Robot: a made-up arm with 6 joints. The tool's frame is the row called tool. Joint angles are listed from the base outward. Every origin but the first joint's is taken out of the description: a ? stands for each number. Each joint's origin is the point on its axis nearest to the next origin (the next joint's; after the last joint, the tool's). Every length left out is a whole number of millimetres.
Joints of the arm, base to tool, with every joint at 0 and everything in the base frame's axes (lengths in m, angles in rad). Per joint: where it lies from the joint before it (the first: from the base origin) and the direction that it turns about. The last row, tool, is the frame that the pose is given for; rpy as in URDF.
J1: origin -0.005 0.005 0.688 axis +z
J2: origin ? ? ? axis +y
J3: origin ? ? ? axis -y
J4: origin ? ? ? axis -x
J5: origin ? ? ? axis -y
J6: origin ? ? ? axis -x
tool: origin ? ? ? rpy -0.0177 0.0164 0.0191
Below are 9 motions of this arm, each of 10 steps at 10 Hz.
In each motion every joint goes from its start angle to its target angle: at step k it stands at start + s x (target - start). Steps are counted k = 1, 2, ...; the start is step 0. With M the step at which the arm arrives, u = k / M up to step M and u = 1 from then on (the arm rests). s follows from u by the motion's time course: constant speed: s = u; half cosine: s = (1 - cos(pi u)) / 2; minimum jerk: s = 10 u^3 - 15 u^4 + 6 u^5.
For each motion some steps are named. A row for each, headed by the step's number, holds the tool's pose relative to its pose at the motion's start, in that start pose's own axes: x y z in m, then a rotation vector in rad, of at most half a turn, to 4 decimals.
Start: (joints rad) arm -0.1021 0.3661 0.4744 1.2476 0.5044 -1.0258
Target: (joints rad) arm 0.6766 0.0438 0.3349 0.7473 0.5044 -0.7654
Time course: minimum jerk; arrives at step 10
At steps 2, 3, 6, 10:
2: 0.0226 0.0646 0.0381 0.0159 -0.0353 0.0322
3: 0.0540 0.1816 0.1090 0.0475 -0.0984 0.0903
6: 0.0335 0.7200 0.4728 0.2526 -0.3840 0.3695
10: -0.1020 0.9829 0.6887 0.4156 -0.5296 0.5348

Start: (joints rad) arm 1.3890 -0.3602 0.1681 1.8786 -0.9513 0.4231
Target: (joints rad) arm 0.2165 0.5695 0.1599 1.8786 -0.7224 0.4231
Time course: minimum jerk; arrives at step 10
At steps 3, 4, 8, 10:
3: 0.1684 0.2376 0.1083 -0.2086 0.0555 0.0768
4: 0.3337 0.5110 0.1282 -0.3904 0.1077 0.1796
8: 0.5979 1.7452 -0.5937 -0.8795 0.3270 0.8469
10: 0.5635 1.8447 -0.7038 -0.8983 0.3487 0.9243

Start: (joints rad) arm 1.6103 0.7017 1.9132 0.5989 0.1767 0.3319
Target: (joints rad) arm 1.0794 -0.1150 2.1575 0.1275 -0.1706 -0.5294
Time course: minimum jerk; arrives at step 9
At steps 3, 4, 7, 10:
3: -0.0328 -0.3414 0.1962 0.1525 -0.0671 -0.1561
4: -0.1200 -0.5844 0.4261 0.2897 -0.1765 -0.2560
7: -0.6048 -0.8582 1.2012 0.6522 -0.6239 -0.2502
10: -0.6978 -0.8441 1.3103 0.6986 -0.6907 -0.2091

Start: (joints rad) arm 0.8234 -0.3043 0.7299 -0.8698 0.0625 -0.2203
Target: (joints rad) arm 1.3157 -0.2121 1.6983 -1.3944 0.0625 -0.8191
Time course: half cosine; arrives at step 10
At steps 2, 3, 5, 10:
2: -0.0194 0.1009 0.0394 0.1517 -0.0202 0.0819
3: -0.0532 0.2092 0.0949 0.3294 -0.0366 0.1774
5: -0.1960 0.4378 0.2878 0.8058 -0.0458 0.4362
10: -0.5673 0.5678 0.6996 1.5932 0.0514 0.9112

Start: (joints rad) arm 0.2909 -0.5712 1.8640 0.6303 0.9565 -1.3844
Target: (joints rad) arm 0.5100 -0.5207 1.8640 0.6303 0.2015 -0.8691
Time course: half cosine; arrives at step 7
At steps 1, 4, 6, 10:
1: -0.0097 -0.0141 0.0071 -0.0248 0.0015 -0.0455
4: -0.1443 -0.1639 0.0808 -0.2714 0.0984 -0.5542
6: -0.2449 -0.2409 0.1171 -0.3791 0.2293 -0.8449
10: -0.2606 -0.2511 0.1218 -0.3915 0.2530 -0.8856

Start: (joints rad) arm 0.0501 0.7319 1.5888 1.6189 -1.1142 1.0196
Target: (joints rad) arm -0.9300 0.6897 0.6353 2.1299 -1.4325 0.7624
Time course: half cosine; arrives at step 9
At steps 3, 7, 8, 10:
3: 0.2947 0.2629 0.1341 -0.2766 0.2722 0.1021
7: 0.9146 1.2300 -0.1635 -0.9602 0.8647 0.3522
8: 0.9495 1.3728 -0.2676 -1.0532 0.9255 0.3870
10: 0.9576 1.4219 -0.3063 -1.0853 0.9450 0.3992

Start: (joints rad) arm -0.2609 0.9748 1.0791 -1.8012 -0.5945 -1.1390
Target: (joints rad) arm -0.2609 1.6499 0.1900 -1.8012 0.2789 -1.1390
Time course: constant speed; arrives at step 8
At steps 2, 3, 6, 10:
2: -0.0546 -0.1088 0.6272 0.1677 -0.4403 0.1306
3: -0.1552 -0.2045 0.9133 0.2245 -0.6723 0.1838
6: -0.6953 -0.6053 1.5444 0.2795 -1.3980 0.2741
10: -1.1774 -0.9098 1.7123 0.2120 -1.8881 0.2545

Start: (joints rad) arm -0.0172 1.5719 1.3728 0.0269 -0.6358 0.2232
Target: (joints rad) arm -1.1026 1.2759 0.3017 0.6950 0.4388 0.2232
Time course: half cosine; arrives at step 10
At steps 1, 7, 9, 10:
1: 0.0139 -0.0516 -0.0272 0.0064 0.0001 -0.0275
7: -0.1425 -1.0905 -1.3743 0.0618 0.0668 -0.5479
9: -0.2906 -1.0988 -1.7228 0.0840 0.0595 -0.5789
10: -0.3117 -1.0925 -1.7672 0.0885 0.0565 -0.5814

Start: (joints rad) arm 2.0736 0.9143 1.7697 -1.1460 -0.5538 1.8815
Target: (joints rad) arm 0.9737 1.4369 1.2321 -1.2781 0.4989 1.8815
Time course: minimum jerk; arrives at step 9
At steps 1, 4, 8, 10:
1: -0.0017 -0.0001 -0.0267 0.0013 0.0205 -0.0086
4: -0.3915 -0.0604 -0.8967 -0.0064 0.7198 -0.3565
8: -1.9251 -0.0462 -1.4838 -0.1911 1.8244 -1.0182
10: -1.9586 -0.0406 -1.4817 -0.1963 1.8463 -1.0312

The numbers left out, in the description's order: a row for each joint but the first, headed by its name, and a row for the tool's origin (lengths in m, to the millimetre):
J2: 0.152 -0.022 0
J3: -0.008 0 0.601
J4: 1.236 0 0.279
J5: 0 0.008 0.003
J6: 0.119 0 0.028
tool: 0 -0.013 -0.01

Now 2 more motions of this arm.
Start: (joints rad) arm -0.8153 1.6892 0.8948 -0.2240 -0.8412 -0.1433
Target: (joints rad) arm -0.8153 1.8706 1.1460 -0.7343 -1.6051 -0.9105
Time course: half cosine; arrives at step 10
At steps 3, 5, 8, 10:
3: 0.0074 0.0100 -0.0125 0.2205 0.1540 0.0588
5: 0.0104 0.0281 -0.0300 0.5051 0.3946 0.1159
8: 0.0001 0.0545 -0.0508 0.8212 0.7617 0.1304
10: -0.0046 0.0601 -0.0550 0.8802 0.8528 0.1211

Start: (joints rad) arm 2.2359 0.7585 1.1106 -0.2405 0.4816 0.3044
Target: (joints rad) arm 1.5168 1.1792 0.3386 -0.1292 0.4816 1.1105
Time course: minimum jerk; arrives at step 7
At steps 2, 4, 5, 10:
2: -0.0576 -0.1680 -0.2715 -0.2145 0.1766 -0.0443
4: -0.6288 -0.8486 -0.9390 -0.7917 0.8435 -0.1006
5: -1.0484 -1.1093 -1.0809 -0.9502 1.1781 -0.0645
10: -1.3500 -1.2281 -1.1176 -1.0063 1.3972 -0.0163

